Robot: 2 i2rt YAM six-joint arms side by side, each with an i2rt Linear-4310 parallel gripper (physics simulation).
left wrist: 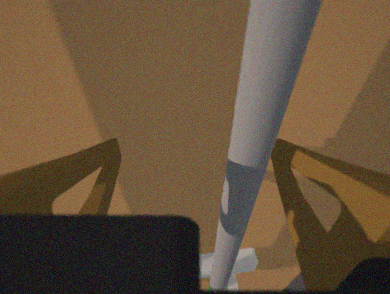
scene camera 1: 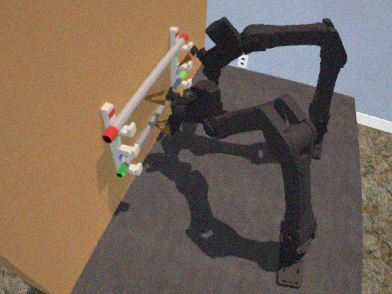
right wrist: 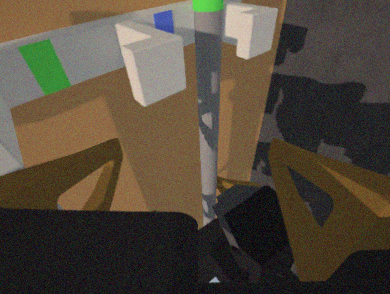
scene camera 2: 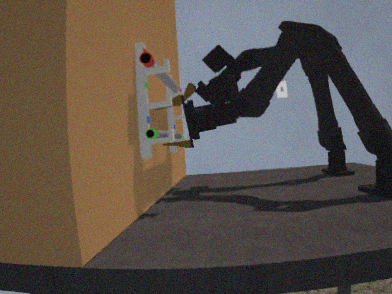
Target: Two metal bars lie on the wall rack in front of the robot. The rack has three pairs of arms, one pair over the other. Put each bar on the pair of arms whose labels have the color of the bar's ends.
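Where they show: left gripper, fingertip midpoint: (left wrist: 196, 147) (scene camera 1: 147, 110) (right wrist: 185, 194) (scene camera 2: 158, 127); right gripper, fingertip midpoint: (scene camera 1: 186, 77) (right wrist: 195, 146); left arm's base, origin of the base link: (scene camera 1: 291, 253) (scene camera 2: 389, 193); right arm's base, origin of the base link: (scene camera 2: 337, 172).
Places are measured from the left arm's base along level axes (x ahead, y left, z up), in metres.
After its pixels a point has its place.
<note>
The red-ended bar (scene camera 1: 146, 86) {x 0.474, y -0.219, z 0.326 m} (scene camera 2: 146, 58) {x 0.500, y -0.026, z 0.315 m} lies on the rack's top pair of arms, by the red labels. The green-ended bar (scene camera 1: 144, 136) {x 0.481, y -0.183, z 0.171 m} (scene camera 2: 151, 133) {x 0.499, y -0.038, z 0.164 m} (left wrist: 267, 80) {x 0.463, y -0.331, z 0.168 m} (right wrist: 208, 60) {x 0.452, y -0.466, z 0.171 m} lies on the bottom pair, by the blue labels. The green labels mark the middle pair. My left gripper (scene camera 1: 162, 111) (scene camera 2: 168, 123) {x 0.502, y -0.277, z 0.187 m} (left wrist: 196, 147) {x 0.502, y -0.277, z 0.187 m} is open around the green-ended bar's middle; in its wrist view the bar runs nearer the right-hand finger. My right gripper (scene camera 1: 187, 75) {x 0.417, y -0.432, z 0.220 m} (right wrist: 195, 146) {x 0.417, y -0.432, z 0.220 m} is open near that bar's far part, which runs between its fingers in its wrist view. One of its fingers is hidden in scene camera 1.
The white rack (scene camera 1: 106, 112) {x 0.514, y -0.069, z 0.357 m} (scene camera 2: 141, 95) {x 0.519, y -0.069, z 0.246 m} (right wrist: 90, 55) is fixed to the brown wall (scene camera 1: 60, 75) {x 0.538, y 0.012, z 0.510 m} (scene camera 2: 100, 150) {x 0.555, y 0.176, z 0.138 m}. The grey table (scene camera 1: 240, 200) {x 0.170, y -0.147, z 0.000 m} (scene camera 2: 280, 230) {x 0.300, y 0.172, z 0.000 m} lies below. The two grippers are close together; the left gripper's body shows low in the right wrist view.
</note>
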